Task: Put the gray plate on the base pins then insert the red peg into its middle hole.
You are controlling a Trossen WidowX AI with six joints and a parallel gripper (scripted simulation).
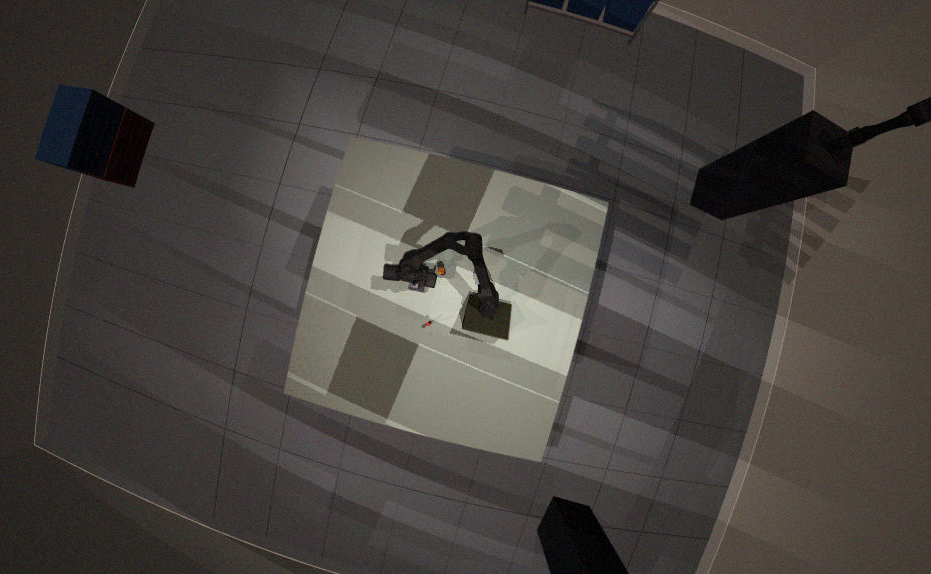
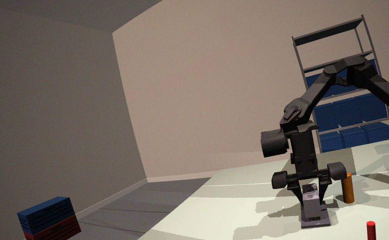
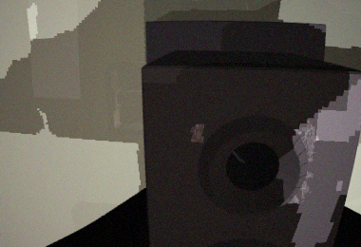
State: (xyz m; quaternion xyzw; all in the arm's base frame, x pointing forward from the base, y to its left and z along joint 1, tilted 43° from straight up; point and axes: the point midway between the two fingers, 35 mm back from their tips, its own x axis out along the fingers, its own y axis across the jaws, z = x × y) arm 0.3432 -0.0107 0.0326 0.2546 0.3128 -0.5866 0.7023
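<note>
Now: the dark base 2 cm below my gripper tip. Also, from my gripper tip: gray plate (3 cm above); red peg (12 cm behind, 17 cm to the left, 1 cm above); orange cylinder (10 cm behind, 6 cm to the right, 1 cm above).
</note>
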